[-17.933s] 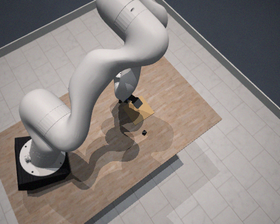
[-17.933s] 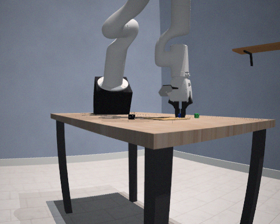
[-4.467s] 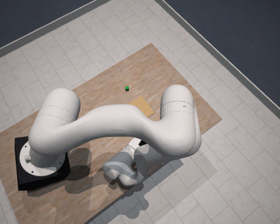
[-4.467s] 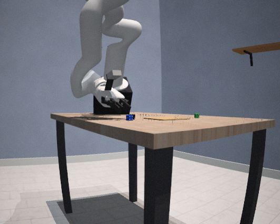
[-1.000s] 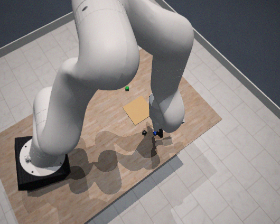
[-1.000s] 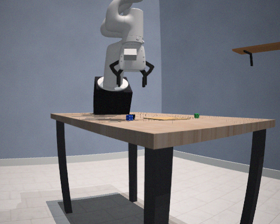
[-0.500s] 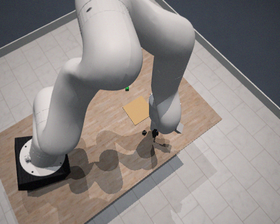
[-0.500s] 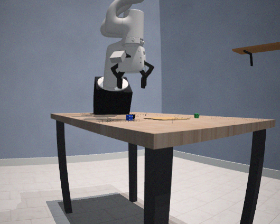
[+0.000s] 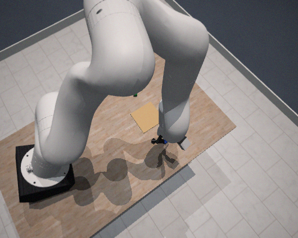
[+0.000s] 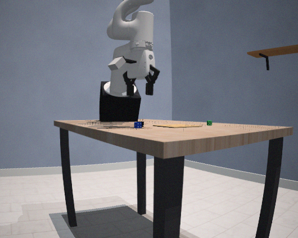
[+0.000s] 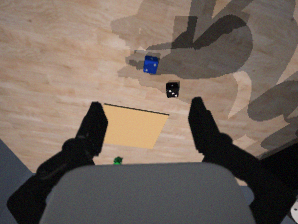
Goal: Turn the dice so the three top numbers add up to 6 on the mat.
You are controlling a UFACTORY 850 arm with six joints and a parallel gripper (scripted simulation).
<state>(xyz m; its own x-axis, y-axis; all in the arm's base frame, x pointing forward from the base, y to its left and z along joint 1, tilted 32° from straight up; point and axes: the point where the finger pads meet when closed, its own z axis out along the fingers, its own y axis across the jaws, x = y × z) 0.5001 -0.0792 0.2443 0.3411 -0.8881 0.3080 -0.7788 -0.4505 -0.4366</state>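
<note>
Right now the blue die is 11 cm below my hand and 1 cm behind it. Round my hand: black die: 11 cm below, 6 cm behind, 3 cm to the left; tan mat: 17 cm to the left, 12 cm below, 3 cm behind; green die: 33 cm to the left, 11 cm below, 3 cm behind.
</note>
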